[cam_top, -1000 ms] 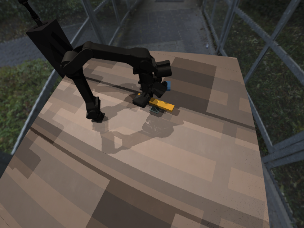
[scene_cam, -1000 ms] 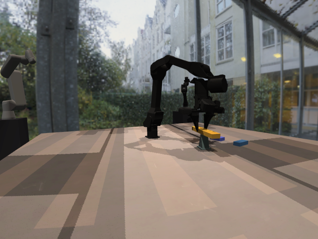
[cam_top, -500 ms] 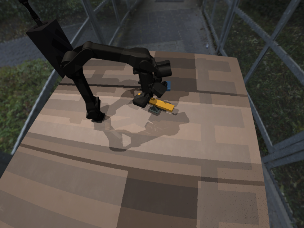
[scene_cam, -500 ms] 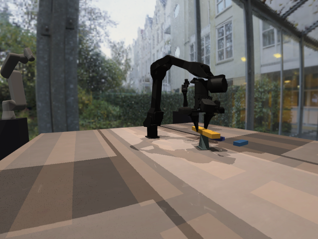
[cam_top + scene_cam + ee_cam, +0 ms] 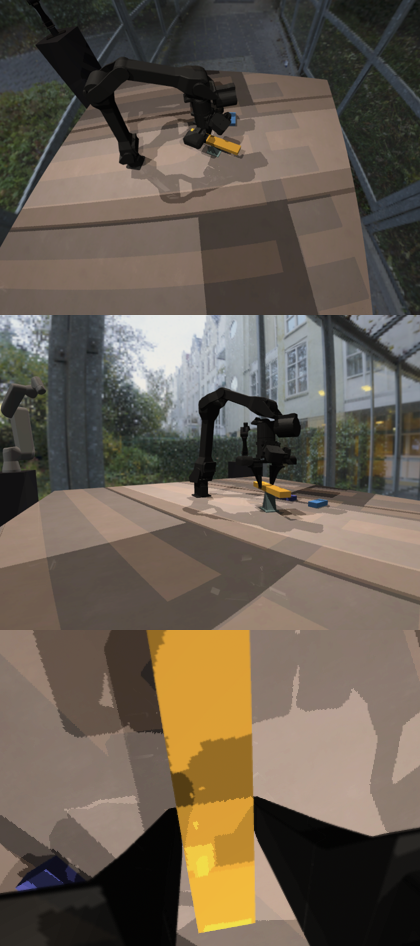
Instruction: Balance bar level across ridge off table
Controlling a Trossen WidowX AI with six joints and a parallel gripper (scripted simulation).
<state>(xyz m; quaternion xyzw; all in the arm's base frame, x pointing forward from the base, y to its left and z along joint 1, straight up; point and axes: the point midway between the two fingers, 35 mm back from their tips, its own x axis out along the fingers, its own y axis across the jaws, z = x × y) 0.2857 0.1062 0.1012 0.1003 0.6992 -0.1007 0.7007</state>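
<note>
My gripper tip is now 30 mm short of the orange bar and 10 mm to the left of it. The rest, counted from my gripper tip: light blue block: 170 mm to the left, 70 mm ahead, 60 mm below; then dark blue block: 150 mm to the left, 60 mm below, 60 mm behind.
</note>
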